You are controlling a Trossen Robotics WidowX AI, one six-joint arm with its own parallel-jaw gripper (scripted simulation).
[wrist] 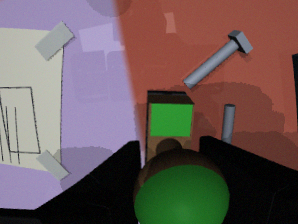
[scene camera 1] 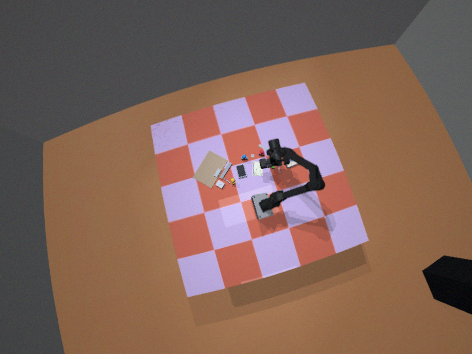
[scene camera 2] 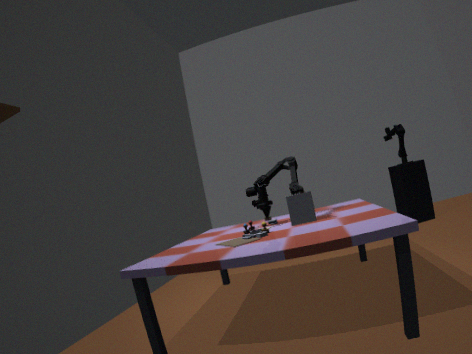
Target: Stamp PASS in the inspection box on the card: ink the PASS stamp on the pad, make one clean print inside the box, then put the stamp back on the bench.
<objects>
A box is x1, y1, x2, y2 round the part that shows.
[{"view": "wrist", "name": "my gripper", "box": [0, 136, 297, 223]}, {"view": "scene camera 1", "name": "brown board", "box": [192, 150, 227, 188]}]
</objects>
